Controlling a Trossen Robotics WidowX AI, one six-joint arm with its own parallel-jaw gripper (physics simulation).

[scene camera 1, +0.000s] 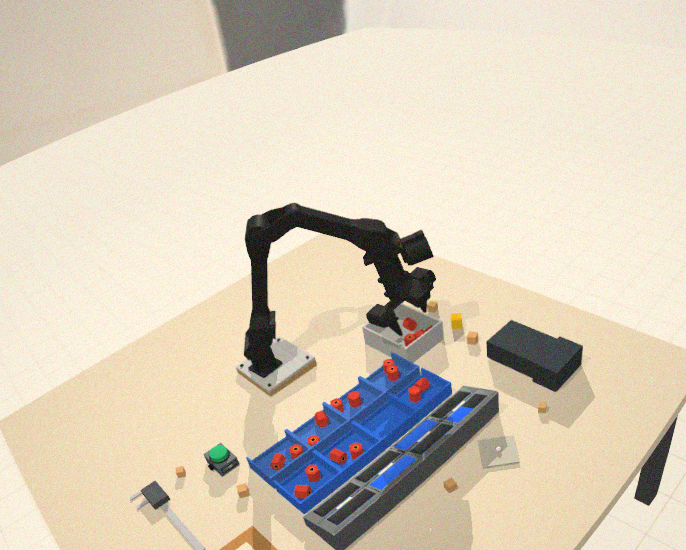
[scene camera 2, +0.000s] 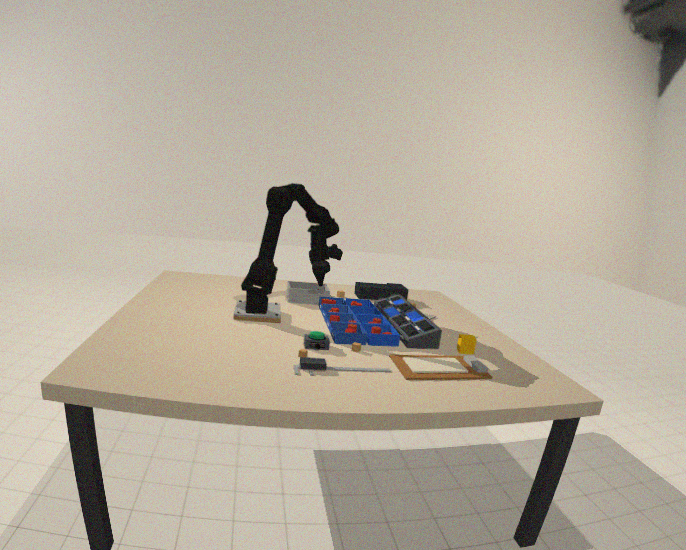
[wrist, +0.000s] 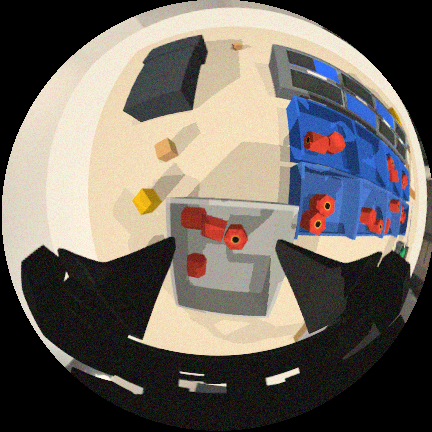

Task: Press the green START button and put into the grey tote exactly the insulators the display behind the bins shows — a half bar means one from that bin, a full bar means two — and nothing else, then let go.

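Places are measured from the arm's base along level axes (x ahead, y left, z up), in metres.
Where they show: gripper, fingertip midpoint: (scene camera 1: 413, 323) (scene camera 2: 319, 281) (wrist: 226, 244); arm's base, link origin: (scene camera 1: 265, 366) (scene camera 2: 255, 310).
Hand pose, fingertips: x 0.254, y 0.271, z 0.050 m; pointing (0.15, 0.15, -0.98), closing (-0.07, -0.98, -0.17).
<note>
Things, the pixels of their top centre, and the offset from my fingertips. "pt": a spot on its surface instead.
- grey tote, top centre: (wrist: 224, 272) (scene camera 1: 401, 324) (scene camera 2: 308, 285) dx -0.041, dy +0.004, dz -0.019 m
- green START button, top centre: (scene camera 1: 217, 450) (scene camera 2: 317, 332) dx -0.105, dy -0.534, dz -0.032 m
- dark block, top centre: (wrist: 161, 59) (scene camera 1: 533, 343) (scene camera 2: 381, 285) dx +0.277, dy +0.092, dz -0.017 m
- yellow cube, top centre: (wrist: 140, 201) (scene camera 1: 456, 316) dx +0.037, dy +0.123, dz -0.046 m
- wooden cube, top centre: (wrist: 161, 147) (scene camera 1: 472, 334) dx +0.109, dy +0.087, dz -0.050 m
- caliper-like tool, surface spot: (scene camera 1: 154, 494) (scene camera 2: 315, 361) pt dx -0.138, dy -0.696, dz -0.053 m
- orange frame, surface spot: (scene camera 2: 400, 369) pt dx +0.073, dy -0.710, dz -0.069 m
The grey tote (scene camera 1: 395, 345) (scene camera 2: 302, 295) (wrist: 225, 299) holds several red insulators (scene camera 1: 409, 323) (wrist: 235, 237), one lying apart from the others in the wrist view. My gripper (scene camera 1: 412, 321) (scene camera 2: 320, 284) (wrist: 226, 244) is wide open and empty, with its fingertips over the tote. The blue bins (scene camera 1: 386, 421) (scene camera 2: 382, 339) (wrist: 368, 146) hold more red insulators; one compartment on the display side is empty. The display (scene camera 1: 423, 466) (scene camera 2: 424, 342) (wrist: 283, 84) behind them shows one half blue bar and two full blue bars. The green START button (scene camera 1: 218, 453) (scene camera 2: 316, 335) stands near the far end of the bins.
A dark block (scene camera 1: 532, 355) (scene camera 2: 377, 290) (wrist: 165, 80) stands beyond the tote. A yellow cube (scene camera 1: 456, 320) (wrist: 146, 201) and a wooden cube (scene camera 1: 472, 337) (wrist: 166, 149) lie near the tote. A caliper-like tool (scene camera 1: 154, 494) (scene camera 2: 313, 363) and an orange frame (scene camera 2: 400, 369) lie beyond the button.
</note>
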